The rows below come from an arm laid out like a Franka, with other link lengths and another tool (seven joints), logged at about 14 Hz.
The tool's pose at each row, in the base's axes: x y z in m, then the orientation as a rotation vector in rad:
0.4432, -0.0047, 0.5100, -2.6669, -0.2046, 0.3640
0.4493, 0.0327, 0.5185, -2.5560, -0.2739, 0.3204
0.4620, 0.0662, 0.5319, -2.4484, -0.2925, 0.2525
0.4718, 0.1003, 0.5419, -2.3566, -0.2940, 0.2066
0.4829, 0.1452, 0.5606, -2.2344, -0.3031, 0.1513
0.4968, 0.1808, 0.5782, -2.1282, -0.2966, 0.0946
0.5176, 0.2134, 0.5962, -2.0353, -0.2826, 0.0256
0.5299, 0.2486, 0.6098, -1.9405, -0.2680, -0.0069
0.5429, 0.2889, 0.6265, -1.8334, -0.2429, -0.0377
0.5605, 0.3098, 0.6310, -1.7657, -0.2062, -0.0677
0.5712, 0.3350, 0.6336, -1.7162, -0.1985, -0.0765
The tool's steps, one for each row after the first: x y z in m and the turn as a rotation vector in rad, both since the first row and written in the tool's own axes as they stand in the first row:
0.0114, -0.0366, 0.0060, 0.0989, 0.0160, -0.0752
0.0273, -0.0714, 0.0042, 0.2031, 0.0594, -0.1206
0.0413, -0.1054, 0.0064, 0.2934, 0.0913, -0.1478
0.0567, -0.1529, 0.0051, 0.4112, 0.1297, -0.1890
0.0732, -0.1912, 0.0002, 0.5157, 0.1740, -0.2163
0.0956, -0.2265, -0.0082, 0.6074, 0.2320, -0.2376
0.1114, -0.2629, -0.0094, 0.7018, 0.2614, -0.2518
0.1282, -0.3052, -0.0114, 0.8103, 0.2924, -0.2593
0.1482, -0.3244, -0.0119, 0.8823, 0.3262, -0.2479
0.1629, -0.3471, -0.0070, 0.9319, 0.3357, -0.2531

